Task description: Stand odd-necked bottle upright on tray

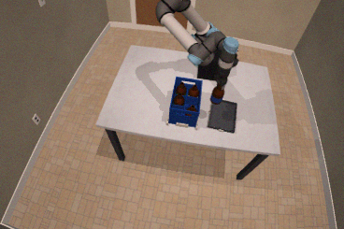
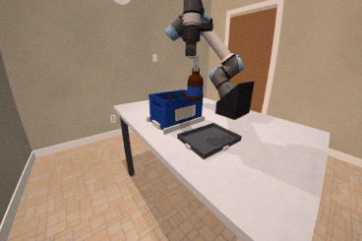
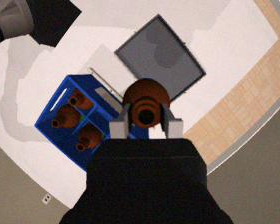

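Now: the bottle 70 mm below my hand. The rest, counted from my hand: dark tray 20 mm behind, 90 mm to the left, 330 mm below; blue crate 40 mm behind, 190 mm to the right, 260 mm below.
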